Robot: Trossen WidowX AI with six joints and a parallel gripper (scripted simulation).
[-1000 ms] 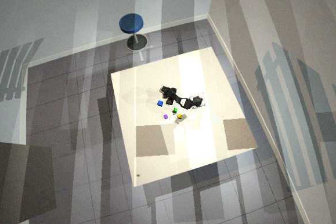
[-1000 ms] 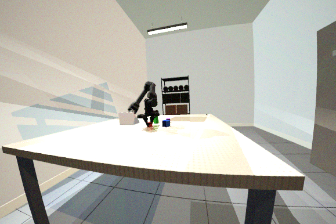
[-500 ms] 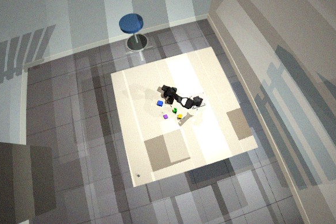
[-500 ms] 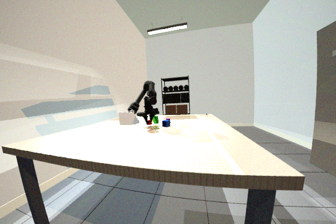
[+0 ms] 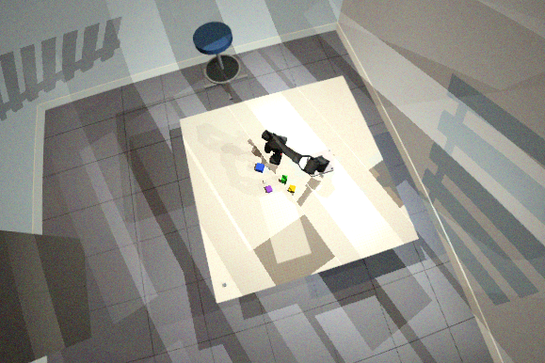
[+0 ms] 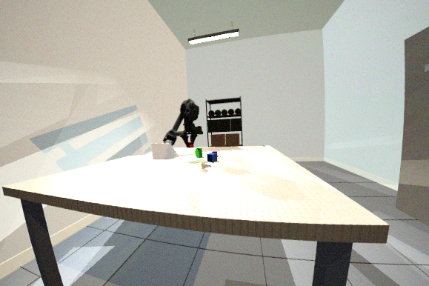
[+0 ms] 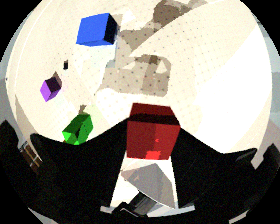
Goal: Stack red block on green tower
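Now: gripper tip 220 mm to the right of the yellow block, 80 mm above it and 10 mm past it. Also, from my gripper tip: purple block (170 mm to the left, 130 mm ahead, 80 mm below); red block (10 mm above); blue block (140 mm ahead, 70 mm below, 10 mm to the left).
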